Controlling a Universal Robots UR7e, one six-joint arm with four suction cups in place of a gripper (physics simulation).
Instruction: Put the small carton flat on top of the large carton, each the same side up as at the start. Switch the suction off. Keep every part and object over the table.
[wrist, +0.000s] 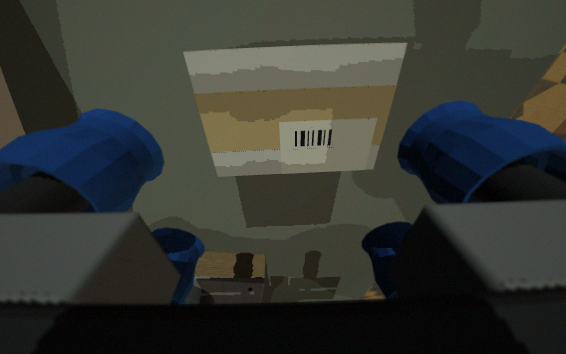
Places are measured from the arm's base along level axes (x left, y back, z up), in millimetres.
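Where they show: hand, its tool point: (282, 205).
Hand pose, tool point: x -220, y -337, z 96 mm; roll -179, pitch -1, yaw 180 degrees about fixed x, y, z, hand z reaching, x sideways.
Things, the pixels of their top centre, and the offset from my tool point. "*": a spot on its surface instead. Level surfaces: height alone.
- small carton, centre of its top: (296, 121) dx -14, dy -22, dz -74 mm
- large carton, a spot on its surface: (6, 115) * dx +310, dy -21, dz -138 mm
- grey-green table top, height of its surface: dz -149 mm
The small carton (300, 102) lies flat on the table in the upper middle of the wrist view. It is white with a tan band, and its barcode label faces up. My gripper (282, 205) has four blue suction cups, two at the left and two at the right. The suction is off, no carton is on the cups, and the gripper is above the table, apart from the small carton. A pinkish-brown sliver at the far left edge appears to be part of the large carton (6, 115); the rest of it is out of view.
The grey-green table top (125, 65) lies under the small carton, with dark shadows across it. A mounting block (225, 265) with a wooden edge and grey plate shows at the bottom, left of centre. Patterned floor (547, 102) shows beyond the table at the right.
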